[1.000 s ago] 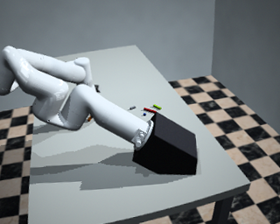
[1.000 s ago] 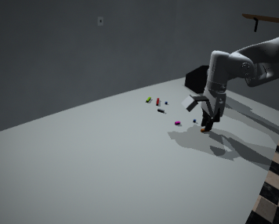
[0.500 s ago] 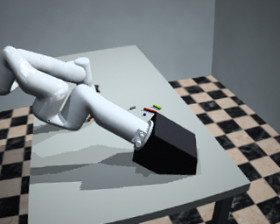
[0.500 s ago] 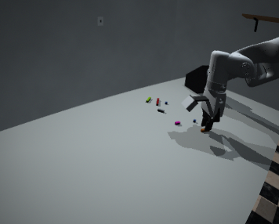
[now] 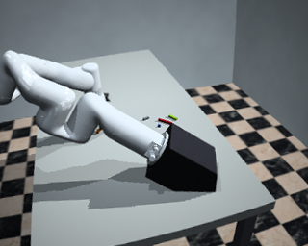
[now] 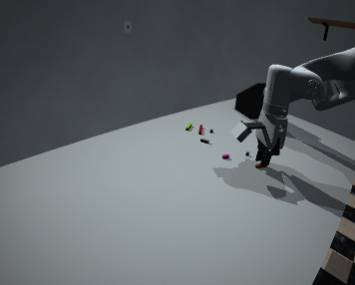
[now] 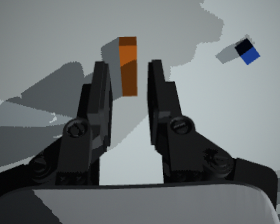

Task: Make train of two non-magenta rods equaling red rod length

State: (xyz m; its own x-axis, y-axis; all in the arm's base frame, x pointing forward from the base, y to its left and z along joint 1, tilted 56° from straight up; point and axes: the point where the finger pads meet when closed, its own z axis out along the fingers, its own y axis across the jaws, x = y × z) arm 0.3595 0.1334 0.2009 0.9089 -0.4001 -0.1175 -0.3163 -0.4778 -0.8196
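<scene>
Now: hand 30 mm above the orange rod. From my hand the other things lie so: red rod 300 mm to the right, 30 mm below, 20 mm ahead; then grey rod 220 mm to the right, 70 mm ahead, 30 mm below; then magenta rod 100 mm to the right, 70 mm ahead, 30 mm below.
</scene>
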